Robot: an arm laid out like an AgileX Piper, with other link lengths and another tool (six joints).
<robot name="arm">
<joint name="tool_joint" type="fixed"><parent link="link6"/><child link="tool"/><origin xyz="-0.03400 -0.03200 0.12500" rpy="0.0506 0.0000 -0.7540"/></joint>
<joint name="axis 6" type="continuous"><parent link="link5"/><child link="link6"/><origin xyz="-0.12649 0.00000 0.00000" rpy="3.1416 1.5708 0.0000"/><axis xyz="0 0 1"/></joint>
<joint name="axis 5" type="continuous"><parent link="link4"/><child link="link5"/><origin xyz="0.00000 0.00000 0.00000" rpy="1.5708 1.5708 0.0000"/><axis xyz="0 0 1"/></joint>
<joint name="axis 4" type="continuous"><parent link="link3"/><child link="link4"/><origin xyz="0.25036 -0.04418 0.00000" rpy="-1.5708 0.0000 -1.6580"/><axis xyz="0 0 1"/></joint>
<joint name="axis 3" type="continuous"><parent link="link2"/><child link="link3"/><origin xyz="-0.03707 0.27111 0.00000" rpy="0.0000 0.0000 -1.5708"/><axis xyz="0 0 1"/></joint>
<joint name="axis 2" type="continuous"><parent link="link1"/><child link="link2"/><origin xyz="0.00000 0.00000 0.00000" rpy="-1.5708 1.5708 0.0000"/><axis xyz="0 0 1"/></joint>
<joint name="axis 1" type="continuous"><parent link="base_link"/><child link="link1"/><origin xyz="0.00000 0.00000 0.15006" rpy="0.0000 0.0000 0.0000"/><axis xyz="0 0 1"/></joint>
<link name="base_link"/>
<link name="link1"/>
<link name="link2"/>
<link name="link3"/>
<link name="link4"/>
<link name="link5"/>
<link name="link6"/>
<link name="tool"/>
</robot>
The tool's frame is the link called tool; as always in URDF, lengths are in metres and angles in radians. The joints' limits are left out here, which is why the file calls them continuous.
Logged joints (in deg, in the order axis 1, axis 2, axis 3, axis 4, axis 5, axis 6), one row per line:
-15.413 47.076 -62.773 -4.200 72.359 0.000
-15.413 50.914 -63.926 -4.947 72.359 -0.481
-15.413 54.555 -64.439 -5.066 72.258 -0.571
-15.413 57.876 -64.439 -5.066 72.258 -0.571
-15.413 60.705 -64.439 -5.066 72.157 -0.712
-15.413 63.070 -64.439 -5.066 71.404 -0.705
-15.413 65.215 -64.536 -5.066 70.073 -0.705
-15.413 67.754 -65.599 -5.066 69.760 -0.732
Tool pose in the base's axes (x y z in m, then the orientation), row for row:
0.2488 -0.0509 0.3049 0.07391 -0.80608 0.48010 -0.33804
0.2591 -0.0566 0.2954 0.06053 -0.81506 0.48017 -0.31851
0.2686 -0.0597 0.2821 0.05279 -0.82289 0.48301 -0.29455
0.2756 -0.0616 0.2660 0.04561 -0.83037 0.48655 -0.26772
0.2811 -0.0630 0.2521 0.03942 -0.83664 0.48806 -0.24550
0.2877 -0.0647 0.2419 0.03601 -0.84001 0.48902 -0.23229
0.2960 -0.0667 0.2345 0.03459 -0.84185 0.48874 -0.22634
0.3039 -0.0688 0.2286 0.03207 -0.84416 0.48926 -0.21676
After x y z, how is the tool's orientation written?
As a quaternion, w x y z.
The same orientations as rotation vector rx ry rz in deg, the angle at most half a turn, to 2 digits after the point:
-138.64 82.57 -58.14
-141.31 83.25 -55.22
-143.34 84.14 -51.31
-145.28 85.12 -46.84
-146.93 85.71 -43.11
-147.83 86.06 -40.88
-148.28 86.09 -39.87
-148.92 86.31 -38.24

